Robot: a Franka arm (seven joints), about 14 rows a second.
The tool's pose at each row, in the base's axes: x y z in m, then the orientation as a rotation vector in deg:
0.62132 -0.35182 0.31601 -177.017 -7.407 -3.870
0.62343 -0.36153 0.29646 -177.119 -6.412 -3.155
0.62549 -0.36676 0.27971 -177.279 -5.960 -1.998
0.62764 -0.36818 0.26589 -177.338 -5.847 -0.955
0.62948 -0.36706 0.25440 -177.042 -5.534 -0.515
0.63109 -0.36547 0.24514 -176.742 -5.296 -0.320
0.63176 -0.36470 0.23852 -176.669 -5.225 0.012
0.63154 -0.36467 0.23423 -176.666 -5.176 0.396
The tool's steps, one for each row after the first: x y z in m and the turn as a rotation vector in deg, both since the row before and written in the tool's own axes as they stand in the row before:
0.00041 0.01076 0.01911 -0.044 -0.449 0.655
0.00106 0.00614 0.01653 -0.106 -0.746 0.311
0.00172 0.00218 0.01378 -0.025 -0.673 0.089
0.00177 -0.00049 0.01155 0.316 -0.269 0.204
0.00164 -0.00102 0.00933 0.311 -0.112 0.152
0.00068 -0.00036 0.00665 0.082 -0.211 0.051
-0.00022 0.00020 0.00429 0.011 -0.248 0.039

